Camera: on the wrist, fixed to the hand. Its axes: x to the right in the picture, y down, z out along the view.
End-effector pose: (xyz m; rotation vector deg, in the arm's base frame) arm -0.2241 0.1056 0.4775 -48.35 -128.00 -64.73
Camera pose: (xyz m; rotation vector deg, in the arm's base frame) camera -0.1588 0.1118 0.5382 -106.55 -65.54 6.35
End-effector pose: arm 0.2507 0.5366 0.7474 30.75 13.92 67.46
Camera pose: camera 0.1672 0.5667 0.7578 71.55 -6.42 145.74
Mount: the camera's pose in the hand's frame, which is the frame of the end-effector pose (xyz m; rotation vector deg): -0.0027 0.0813 -0.0370 23.51 -8.28 86.06
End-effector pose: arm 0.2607 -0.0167 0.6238 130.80 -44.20 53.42
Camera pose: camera 0.1880 -0.0468 0.6661 -76.57 116.35 -68.35
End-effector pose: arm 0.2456 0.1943 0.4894 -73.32 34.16 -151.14
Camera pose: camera 0.2153 0.1317 0.4332 -26.59 32.96 -73.18
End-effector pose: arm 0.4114 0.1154 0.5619 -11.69 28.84 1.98
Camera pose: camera 0.3847 0.1876 0.5164 35.13 23.55 79.51
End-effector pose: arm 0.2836 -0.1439 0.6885 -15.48 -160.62 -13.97
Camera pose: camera 0.3141 -0.0729 0.7334 -118.10 -109.85 38.93
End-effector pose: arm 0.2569 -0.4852 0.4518 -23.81 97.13 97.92
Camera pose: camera 0.1966 -0.5147 0.5107 -72.25 -111.56 -97.89
